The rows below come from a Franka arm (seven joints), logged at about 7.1 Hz.
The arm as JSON. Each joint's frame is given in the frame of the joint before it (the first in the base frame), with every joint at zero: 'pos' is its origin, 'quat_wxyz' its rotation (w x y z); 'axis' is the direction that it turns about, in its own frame. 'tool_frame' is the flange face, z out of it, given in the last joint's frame.
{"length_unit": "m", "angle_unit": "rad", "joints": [
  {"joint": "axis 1", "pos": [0.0, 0.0, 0.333], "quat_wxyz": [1.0, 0.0, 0.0, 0.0], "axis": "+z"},
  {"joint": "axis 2", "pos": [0.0, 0.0, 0.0], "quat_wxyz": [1.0, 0.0, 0.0, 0.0], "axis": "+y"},
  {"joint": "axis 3", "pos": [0.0, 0.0, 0.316], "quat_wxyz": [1.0, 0.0, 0.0, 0.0], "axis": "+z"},
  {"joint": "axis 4", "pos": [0.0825, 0.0, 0.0], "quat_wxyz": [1.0, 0.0, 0.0, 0.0], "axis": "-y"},
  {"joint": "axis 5", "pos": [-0.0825, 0.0, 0.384], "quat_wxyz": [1.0, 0.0, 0.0, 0.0], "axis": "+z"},
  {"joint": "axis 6", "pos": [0.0, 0.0, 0.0], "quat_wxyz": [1.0, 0.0, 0.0, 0.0], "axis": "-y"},
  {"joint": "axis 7", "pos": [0.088, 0.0, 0.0], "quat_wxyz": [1.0, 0.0, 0.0, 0.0], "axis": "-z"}
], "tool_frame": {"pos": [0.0, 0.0, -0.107], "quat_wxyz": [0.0, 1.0, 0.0, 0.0]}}
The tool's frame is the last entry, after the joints.
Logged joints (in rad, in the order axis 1, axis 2, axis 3, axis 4, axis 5, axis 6, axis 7), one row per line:
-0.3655 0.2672 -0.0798 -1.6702 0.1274 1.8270 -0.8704
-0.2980 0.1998 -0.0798 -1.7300 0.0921 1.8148 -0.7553
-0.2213 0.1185 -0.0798 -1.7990 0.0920 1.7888 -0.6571
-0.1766 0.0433 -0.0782 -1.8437 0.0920 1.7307 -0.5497
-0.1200 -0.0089 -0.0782 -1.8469 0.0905 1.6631 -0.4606
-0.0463 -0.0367 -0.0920 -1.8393 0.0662 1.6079 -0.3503
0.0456 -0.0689 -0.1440 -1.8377 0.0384 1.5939 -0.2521
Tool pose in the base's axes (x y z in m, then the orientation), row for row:
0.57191 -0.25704 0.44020 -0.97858 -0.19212 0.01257 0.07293
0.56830 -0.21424 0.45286 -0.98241 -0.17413 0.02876 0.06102
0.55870 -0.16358 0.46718 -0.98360 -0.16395 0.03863 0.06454
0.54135 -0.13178 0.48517 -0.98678 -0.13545 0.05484 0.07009
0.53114 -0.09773 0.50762 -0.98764 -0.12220 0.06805 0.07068
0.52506 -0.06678 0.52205 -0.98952 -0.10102 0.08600 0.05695
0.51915 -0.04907 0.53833 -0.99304 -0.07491 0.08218 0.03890
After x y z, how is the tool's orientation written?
As a quaternion, x y z w.
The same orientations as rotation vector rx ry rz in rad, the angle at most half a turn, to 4 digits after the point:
-2.9393 -0.5771 0.0378
-2.9719 -0.5268 0.0870
-2.9692 -0.4949 0.1166
-2.9689 -0.4075 0.1650
-2.9705 -0.3675 0.2047
-3.0008 -0.3063 0.2608
-3.0447 -0.2297 0.2520

